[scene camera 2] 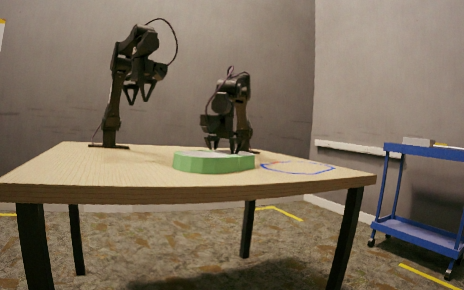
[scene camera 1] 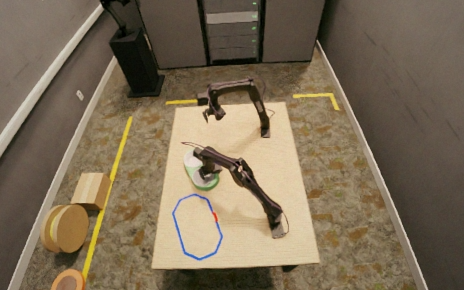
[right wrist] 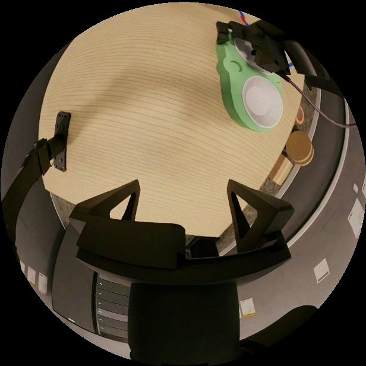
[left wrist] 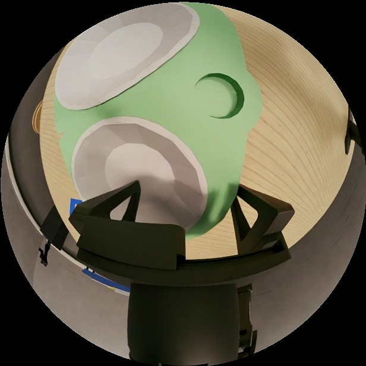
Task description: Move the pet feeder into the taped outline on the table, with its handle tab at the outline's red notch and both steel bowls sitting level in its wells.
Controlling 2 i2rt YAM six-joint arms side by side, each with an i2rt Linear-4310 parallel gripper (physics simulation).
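Places are measured from the left arm's base along level axes (x ahead, y left, z up), in centimetres.
Pixels of known places: left gripper, between the fingertips: [scene camera 1: 211,176]; right gripper, between the fingertips: [scene camera 2: 138,104] [scene camera 1: 214,121]; left arm's base, origin of its link: [scene camera 1: 274,220]; right arm's base, origin of its link: [scene camera 2: 108,147] [scene camera 1: 265,127].
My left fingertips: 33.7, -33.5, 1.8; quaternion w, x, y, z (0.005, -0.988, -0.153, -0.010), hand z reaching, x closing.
Observation:
Ahead of a thing's pixels: the offset from my left fingertips to its top centre, as dx, dy, dz. "spot": to the spot under its first point. Level surfaces: height alone.
The green pet feeder {+6.2, -6.7, +2.8} [scene camera 1: 212,185] [scene camera 2: 210,164] [left wrist: 215,150] [right wrist: 231,95] lies flat on the table, outside the blue taped outline [scene camera 1: 178,232] [scene camera 2: 306,174]. The outline's red notch {spot: +0.1, +26.8, -1.8} [scene camera 1: 215,217] faces right in scene camera 1. The handle tab [left wrist: 254,102] bulges beside a round recess. Two steel bowls, one near the left gripper [left wrist: 127,165] and one farther off [left wrist: 125,50] [right wrist: 262,102], sit in the wells and look level. My left gripper [scene camera 2: 223,151] [left wrist: 183,184] is open, low over the feeder, one finger over the near bowl, the other beyond the green edge. My right gripper [scene camera 1: 212,118] [scene camera 2: 139,103] [right wrist: 183,183] is open, raised and empty.
The left arm [scene camera 1: 240,172] reaches across the wooden table {dz -1.8} [scene camera 1: 260,250] and partly covers the feeder in scene camera 1. Cardboard boxes [scene camera 1: 91,191] [right wrist: 281,169] and round brown items [scene camera 1: 70,229] stand on the floor beside the table. A blue cart [scene camera 2: 420,236] stands at the right in scene camera 2.

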